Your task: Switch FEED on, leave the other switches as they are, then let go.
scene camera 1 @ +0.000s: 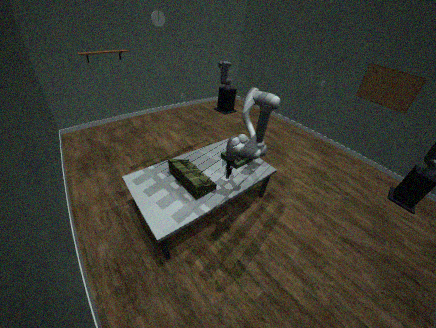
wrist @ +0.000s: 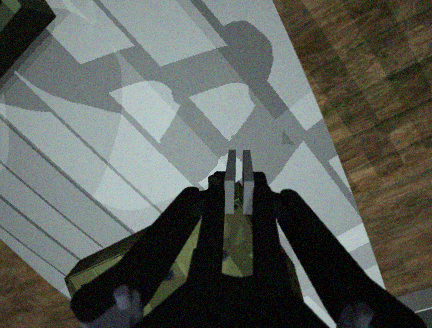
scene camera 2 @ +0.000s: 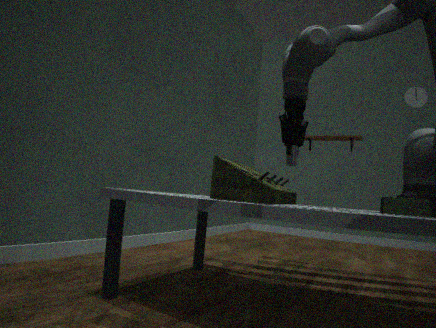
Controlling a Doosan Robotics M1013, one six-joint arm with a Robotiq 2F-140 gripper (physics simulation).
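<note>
The olive-green switch box (scene camera 1: 186, 175) (scene camera 2: 235, 185) (wrist: 237, 255) with a sloped top stands on the table. In scene camera 2 several thin dark switch levers (scene camera 2: 264, 176) stick up from its slope; which one is FEED, and how each is set, I cannot tell. In the wrist view my gripper covers most of the box, and no label can be read. My gripper (scene camera 1: 228, 175) (scene camera 2: 292, 161) (wrist: 239, 163) points down with its fingers drawn together, a narrow gap between them and nothing held. In scene camera 2 the fingertips hang above the levers, apart from them.
The pale table (scene camera 1: 161, 220) (scene camera 2: 150, 194) (wrist: 65, 165) carries striped shadows. My arm's green base plate (scene camera 2: 395, 205) stands beyond the box. Two pedestals (scene camera 1: 226, 99) (scene camera 1: 413, 187) with other arms stand on the floor. A shelf (scene camera 1: 102, 52) (scene camera 2: 332, 138) hangs on the wall.
</note>
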